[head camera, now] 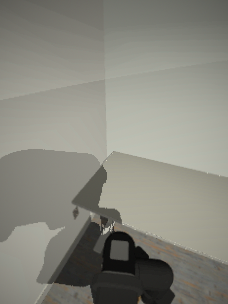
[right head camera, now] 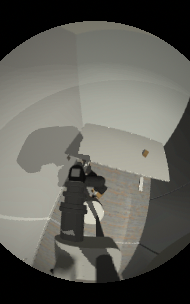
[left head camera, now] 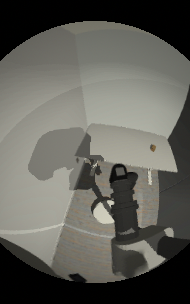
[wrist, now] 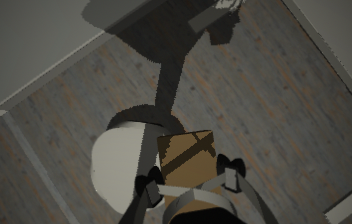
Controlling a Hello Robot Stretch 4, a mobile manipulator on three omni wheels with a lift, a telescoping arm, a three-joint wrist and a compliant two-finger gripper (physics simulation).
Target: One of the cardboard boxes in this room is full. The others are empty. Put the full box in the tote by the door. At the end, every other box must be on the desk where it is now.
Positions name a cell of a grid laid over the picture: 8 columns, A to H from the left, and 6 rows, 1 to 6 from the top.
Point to a pale desk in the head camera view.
G5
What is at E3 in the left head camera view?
A pale desk.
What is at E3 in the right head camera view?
A pale desk.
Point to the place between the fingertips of my gripper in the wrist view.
E5
